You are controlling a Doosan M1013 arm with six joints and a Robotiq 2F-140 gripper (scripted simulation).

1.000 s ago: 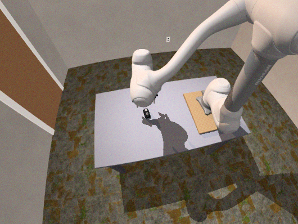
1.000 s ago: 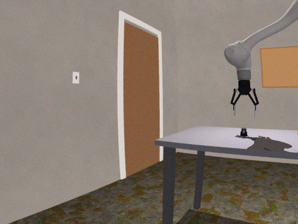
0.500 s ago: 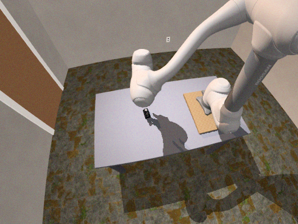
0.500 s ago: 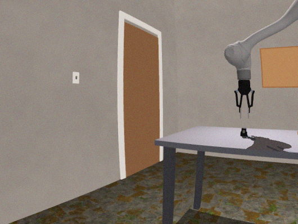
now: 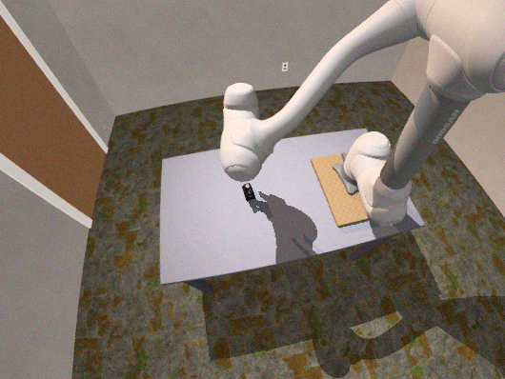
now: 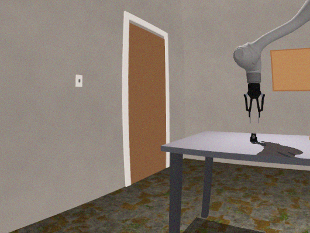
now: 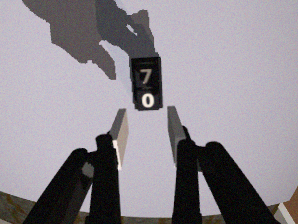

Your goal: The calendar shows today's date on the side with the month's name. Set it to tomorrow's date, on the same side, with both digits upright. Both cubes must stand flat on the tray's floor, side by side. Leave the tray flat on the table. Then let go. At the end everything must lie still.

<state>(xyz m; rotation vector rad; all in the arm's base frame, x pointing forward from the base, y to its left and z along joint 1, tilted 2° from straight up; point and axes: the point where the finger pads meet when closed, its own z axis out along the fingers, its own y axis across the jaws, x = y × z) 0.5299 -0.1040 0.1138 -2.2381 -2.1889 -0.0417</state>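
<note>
My hand is 11 cm above the dark cube.
</note>
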